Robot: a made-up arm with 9 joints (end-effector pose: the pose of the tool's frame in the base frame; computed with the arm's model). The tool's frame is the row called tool. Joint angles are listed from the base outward.
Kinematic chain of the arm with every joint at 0, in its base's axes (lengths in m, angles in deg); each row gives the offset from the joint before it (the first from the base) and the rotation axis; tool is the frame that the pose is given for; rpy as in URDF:
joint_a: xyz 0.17 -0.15 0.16 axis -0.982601 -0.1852 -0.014
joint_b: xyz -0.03 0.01 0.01 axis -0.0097 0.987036 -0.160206
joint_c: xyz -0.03 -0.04 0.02 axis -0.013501 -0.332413 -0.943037
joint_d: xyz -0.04 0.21 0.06 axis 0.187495 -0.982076 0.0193
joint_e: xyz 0.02 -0.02 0 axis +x
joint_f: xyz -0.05 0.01 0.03 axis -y
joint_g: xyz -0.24 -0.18 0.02 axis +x
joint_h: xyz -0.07 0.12 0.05 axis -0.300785 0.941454 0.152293
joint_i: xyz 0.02 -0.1 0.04 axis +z
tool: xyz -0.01 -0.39 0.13 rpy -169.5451 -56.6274 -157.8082
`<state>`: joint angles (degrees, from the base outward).
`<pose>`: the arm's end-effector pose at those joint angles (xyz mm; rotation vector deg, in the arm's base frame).
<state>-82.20 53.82 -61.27 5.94 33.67 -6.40 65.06 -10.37 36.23</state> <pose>-223.4 -172.2 -55.1 74.58 56.71 -150.86</pose>
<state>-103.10 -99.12 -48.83 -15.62 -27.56 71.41 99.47 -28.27 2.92</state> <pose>428.2 -279.5 -8.6 -53.34 52.53 5.04</pose>
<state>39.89 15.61 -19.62 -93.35 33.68 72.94 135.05 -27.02 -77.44</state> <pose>-558.1 283.4 440.7 -37.02 -55.29 -133.01</pose>
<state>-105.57 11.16 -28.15 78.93 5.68 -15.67 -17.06 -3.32 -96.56</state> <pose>-614.9 -63.5 193.0 1.88 -19.60 -128.87</pose>
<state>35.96 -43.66 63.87 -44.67 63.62 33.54 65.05 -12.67 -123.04</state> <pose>-281.0 356.9 -354.5 60.61 -24.65 -143.16</pose>
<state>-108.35 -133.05 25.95 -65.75 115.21 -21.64 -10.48 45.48 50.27</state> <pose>409.6 -107.1 441.6 -31.11 45.07 -4.54</pose>
